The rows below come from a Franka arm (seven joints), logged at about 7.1 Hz.
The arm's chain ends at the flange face. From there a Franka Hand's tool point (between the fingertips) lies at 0.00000 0.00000 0.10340 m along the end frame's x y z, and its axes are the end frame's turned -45 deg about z.
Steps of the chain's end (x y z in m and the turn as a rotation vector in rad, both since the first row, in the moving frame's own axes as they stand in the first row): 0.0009, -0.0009, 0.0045, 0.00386, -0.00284, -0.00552; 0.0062, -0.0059, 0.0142, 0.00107, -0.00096, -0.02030; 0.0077, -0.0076, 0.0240, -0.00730, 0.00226, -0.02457; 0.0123, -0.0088, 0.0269, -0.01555, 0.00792, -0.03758; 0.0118, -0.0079, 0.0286, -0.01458, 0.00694, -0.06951
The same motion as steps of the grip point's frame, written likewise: 0.0013, -0.0005, 0.0045, 0.00474, 0.00072, -0.00552; 0.0086, 0.0001, 0.0142, 0.00144, 0.00008, -0.02030; 0.0105, 0.0008, 0.0240, -0.00676, -0.00356, -0.02457; 0.0144, 0.0042, 0.0269, -0.01660, -0.00540, -0.03758; 0.0134, 0.0043, 0.0286, -0.01522, -0.00540, -0.06951
